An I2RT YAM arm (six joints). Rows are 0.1 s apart.
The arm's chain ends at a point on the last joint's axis. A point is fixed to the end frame.
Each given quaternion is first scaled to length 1.
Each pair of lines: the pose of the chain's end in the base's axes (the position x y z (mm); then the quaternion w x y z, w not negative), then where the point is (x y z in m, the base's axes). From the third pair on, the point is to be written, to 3 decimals.
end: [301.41 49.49 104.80 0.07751 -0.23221 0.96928 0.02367]
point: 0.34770 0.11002 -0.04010
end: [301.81 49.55 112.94 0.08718 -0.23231 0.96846 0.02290]
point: 0.35087 0.11052 -0.03086
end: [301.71 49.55 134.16 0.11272 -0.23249 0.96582 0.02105]
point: 0.358 0.112 -0.006
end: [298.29 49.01 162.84 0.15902 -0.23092 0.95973 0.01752]
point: 0.367 0.113 0.029
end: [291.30 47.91 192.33 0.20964 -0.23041 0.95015 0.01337]
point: 0.374 0.114 0.067
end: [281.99 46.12 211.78 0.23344 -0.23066 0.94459 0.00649]
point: 0.371 0.112 0.091
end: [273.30 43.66 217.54 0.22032 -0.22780 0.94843 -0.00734]
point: 0.360 0.105 0.093
